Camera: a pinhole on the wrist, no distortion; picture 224 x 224 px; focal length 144.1 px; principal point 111.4 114.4 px. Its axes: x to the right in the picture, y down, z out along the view. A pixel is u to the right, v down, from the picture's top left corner.
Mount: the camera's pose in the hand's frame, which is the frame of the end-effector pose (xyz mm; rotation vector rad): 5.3 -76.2 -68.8 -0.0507 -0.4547 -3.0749
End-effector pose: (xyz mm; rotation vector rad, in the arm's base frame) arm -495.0 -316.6 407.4 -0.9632 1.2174 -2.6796
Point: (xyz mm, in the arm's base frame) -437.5 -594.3 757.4
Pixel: 49.8 155.4
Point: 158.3 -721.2 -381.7
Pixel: outside the picture
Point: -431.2 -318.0 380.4
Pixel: 205.1 41.8
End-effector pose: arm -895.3 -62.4 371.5 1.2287 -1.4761 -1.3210
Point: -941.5 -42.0 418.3
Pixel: 129.2 21.6
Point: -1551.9 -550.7 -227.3
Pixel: outside the picture
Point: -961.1 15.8 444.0
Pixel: 169.4 22.5
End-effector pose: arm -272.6 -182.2 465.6 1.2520 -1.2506 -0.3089
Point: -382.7 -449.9 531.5
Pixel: 24.6 121.8
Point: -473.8 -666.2 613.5
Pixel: 6.7 128.4
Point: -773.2 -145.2 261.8
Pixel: 208.2 115.3
